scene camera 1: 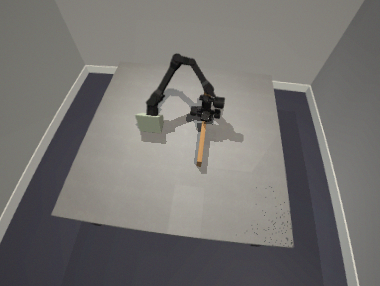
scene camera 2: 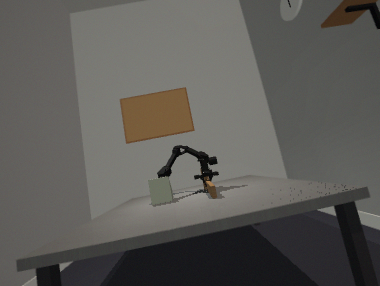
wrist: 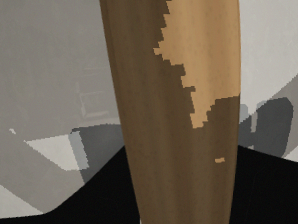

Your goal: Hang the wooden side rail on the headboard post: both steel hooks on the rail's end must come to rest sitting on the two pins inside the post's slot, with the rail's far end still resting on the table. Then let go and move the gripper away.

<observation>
I see my gripper (wrist: pixel 162 142) and a wooden side rail (wrist: pixel 177 78).
</observation>
